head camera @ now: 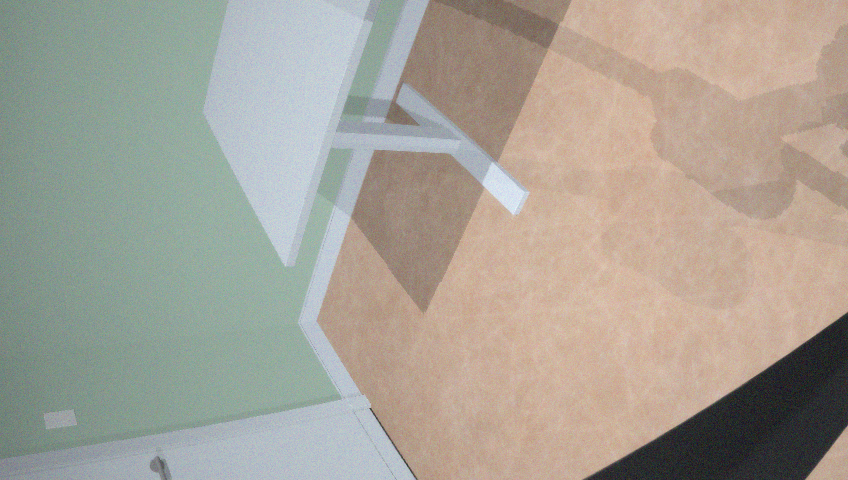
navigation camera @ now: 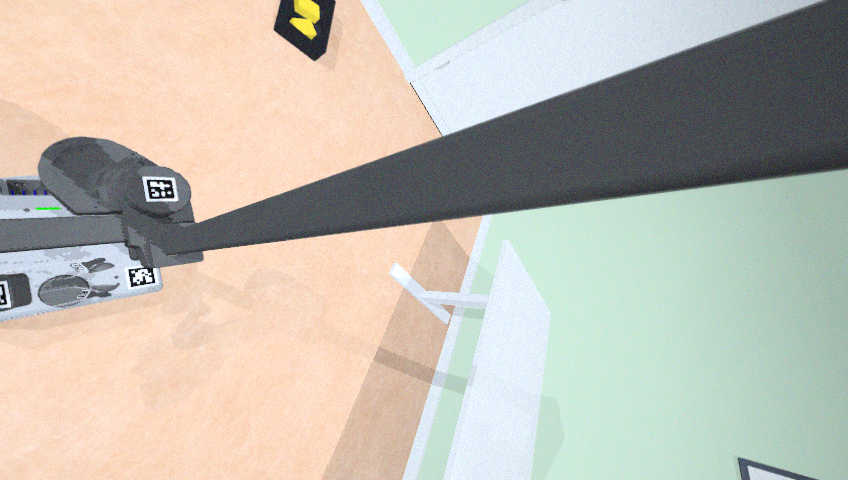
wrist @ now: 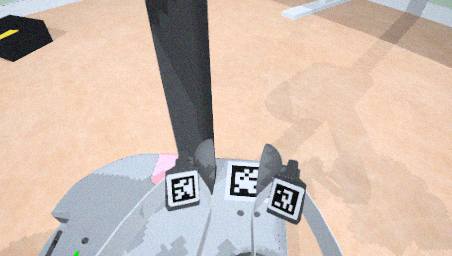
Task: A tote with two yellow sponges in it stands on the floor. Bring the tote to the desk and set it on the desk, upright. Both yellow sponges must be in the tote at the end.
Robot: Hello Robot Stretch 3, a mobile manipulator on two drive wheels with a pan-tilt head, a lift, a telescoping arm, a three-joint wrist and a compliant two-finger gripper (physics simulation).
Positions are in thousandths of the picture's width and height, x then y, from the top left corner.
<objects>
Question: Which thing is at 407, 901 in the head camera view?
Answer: A white door.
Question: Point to a white desk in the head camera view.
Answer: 330, 174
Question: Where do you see my gripper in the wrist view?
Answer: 525, 627
</objects>
